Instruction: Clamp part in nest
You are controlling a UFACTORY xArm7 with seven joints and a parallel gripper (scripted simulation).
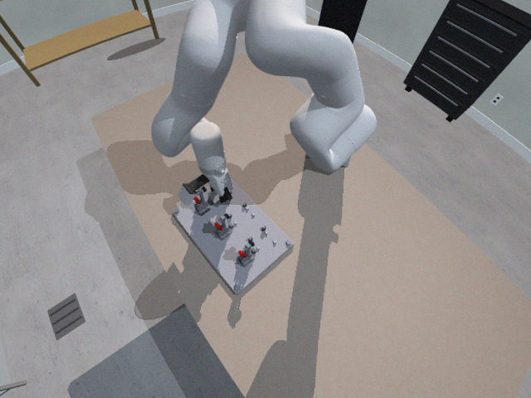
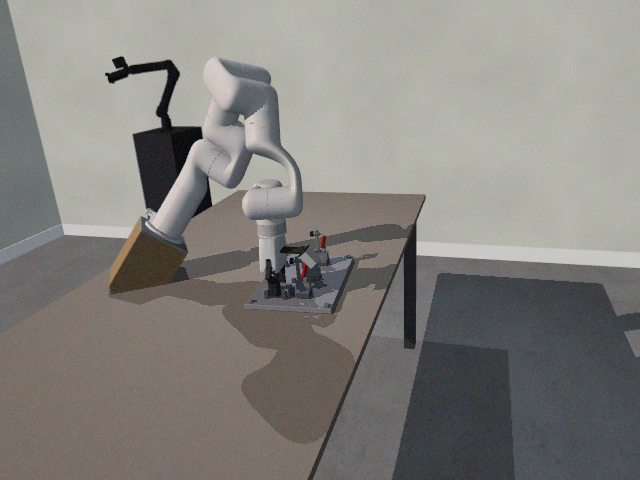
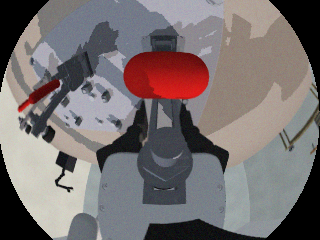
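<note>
The grey block part lies 10 mm below my hand. The rest, counted from my hand: grey fixture plate (20 mm ahead, 120 mm to the left, 40 mm below).
</note>
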